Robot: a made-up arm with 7 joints. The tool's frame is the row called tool.
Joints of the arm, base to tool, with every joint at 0 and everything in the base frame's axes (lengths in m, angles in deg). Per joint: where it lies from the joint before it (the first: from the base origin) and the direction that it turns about. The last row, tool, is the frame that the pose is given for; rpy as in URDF.
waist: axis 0 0.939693 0.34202 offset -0.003 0.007 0.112
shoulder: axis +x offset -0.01 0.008 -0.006
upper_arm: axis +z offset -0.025 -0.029 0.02
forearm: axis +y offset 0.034 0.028 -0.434
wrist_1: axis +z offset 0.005 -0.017 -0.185
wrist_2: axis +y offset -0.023 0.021 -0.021
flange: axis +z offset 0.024 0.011 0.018
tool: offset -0.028 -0.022 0.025 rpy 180 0 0
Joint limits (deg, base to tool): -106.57..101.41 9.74..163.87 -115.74..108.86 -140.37..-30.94 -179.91..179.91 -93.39..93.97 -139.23..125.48
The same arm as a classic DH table. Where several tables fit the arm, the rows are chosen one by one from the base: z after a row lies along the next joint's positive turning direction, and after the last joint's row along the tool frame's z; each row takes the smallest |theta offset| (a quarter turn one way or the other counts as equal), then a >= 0, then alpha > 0; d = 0 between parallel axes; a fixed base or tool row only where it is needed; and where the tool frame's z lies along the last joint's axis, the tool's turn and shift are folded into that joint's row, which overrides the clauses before.
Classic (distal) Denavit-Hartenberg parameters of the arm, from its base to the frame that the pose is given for. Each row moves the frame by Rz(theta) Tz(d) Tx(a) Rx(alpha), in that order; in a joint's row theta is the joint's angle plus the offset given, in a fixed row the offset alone. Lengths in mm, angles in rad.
base (fixed): theta offset 0.0000, d 109.5, a -3.0, alpha -1.2218
waist: theta offset 1.5708, d 12.9, a 8.4, alpha 1.5708
shoulder: theta offset 1.2218, d -35.0, a -29.0, alpha -1.5708
upper_arm: theta offset -1.5708, d -414.0, a 34.0, alpha -1.5708
forearm: theta offset 0.0000, d 11.0, a 5.0, alpha 1.5708
wrist_1: theta offset 0.0000, d -206.0, a -23.0, alpha -1.5708
wrist_2: theta offset 0.0000, d 32.0, a 24.0, alpha 1.5708
flange: theta offset 0.6660, d 0.0, a -35.6, alpha 3.1416
tool (fixed): theta offset 0.6660, d -43.0, a 0.0, alpha 0.0000
Joint limits (rad, base to tool): -1.8600..1.7699 0.1700..2.8601 -2.0200..1.9000 -2.4499..-0.5400 -3.1400..3.1400 -1.6300..1.6401 -2.4300..2.1900

